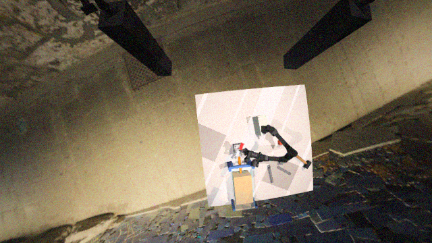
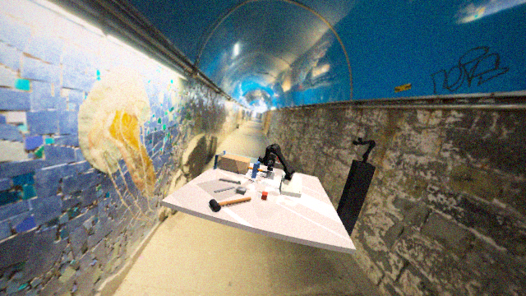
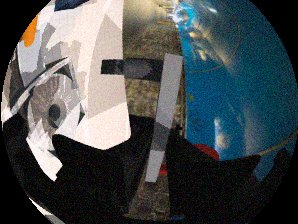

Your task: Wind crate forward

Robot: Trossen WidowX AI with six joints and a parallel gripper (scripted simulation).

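Right now my gripper tip is 5 cm past the dark red knob, 2 cm to the right of it and 4 cm below it. Also, from my gripper tip: winch handle (1 cm behind, 1 cm to the left, 1 cm above); hand winch (1 cm to the left, 16 cm below); blue steel frame (18 cm ahead, 4 cm to the left, 9 cm below).
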